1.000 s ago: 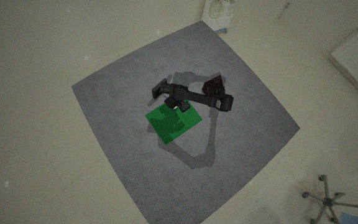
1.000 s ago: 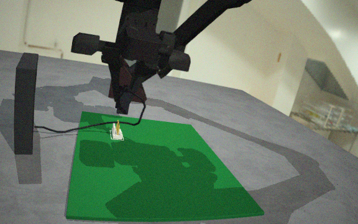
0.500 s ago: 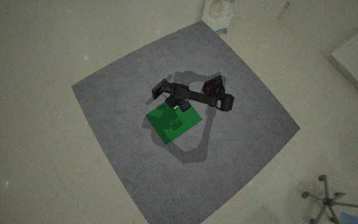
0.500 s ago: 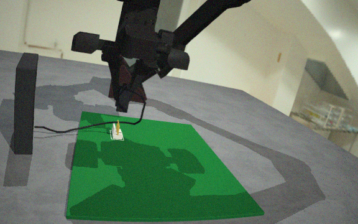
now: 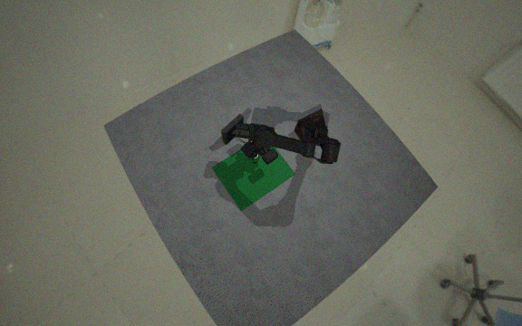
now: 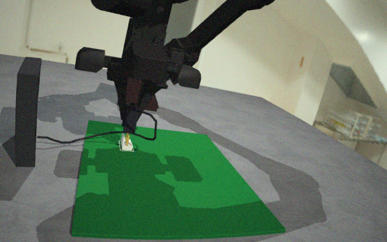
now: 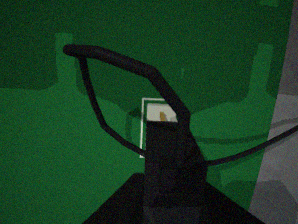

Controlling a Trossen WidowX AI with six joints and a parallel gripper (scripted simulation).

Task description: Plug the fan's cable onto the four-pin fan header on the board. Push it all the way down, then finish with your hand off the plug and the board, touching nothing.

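The white four-pin header is 10 mm ahead of my gripper tip and 50 mm below it. Also, from my gripper tip: dark fan cable plug 10 mm ahead, 10 mm above; green board 50 mm ahead, 70 mm to the left, 60 mm below; black fan 60 mm ahead, 130 mm to the right, 10 mm above.
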